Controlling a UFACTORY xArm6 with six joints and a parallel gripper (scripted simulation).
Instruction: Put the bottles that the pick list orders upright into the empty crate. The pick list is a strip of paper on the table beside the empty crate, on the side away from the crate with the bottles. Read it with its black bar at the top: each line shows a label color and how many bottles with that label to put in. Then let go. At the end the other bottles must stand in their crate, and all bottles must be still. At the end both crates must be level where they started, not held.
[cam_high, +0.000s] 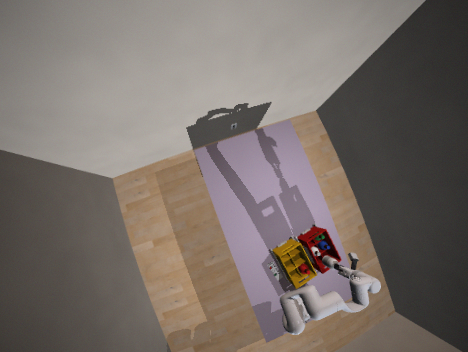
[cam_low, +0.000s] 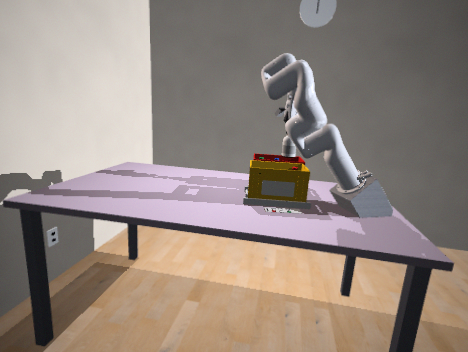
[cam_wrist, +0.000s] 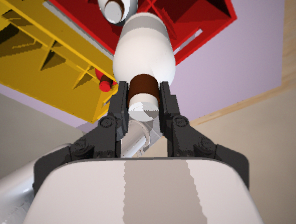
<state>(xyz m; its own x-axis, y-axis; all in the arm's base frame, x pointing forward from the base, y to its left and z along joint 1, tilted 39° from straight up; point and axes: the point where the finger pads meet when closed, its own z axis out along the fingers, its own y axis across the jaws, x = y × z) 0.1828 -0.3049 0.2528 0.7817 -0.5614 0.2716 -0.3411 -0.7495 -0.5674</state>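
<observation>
The white bottle is 70 mm below my hand. Also, from my hand: red crate (250 mm below, 60 mm ahead, 10 mm to the right); blue-label bottle (250 mm below, 80 mm ahead, 50 mm to the right); green-label bottle (250 mm below, 160 mm ahead, 20 mm to the right).
</observation>
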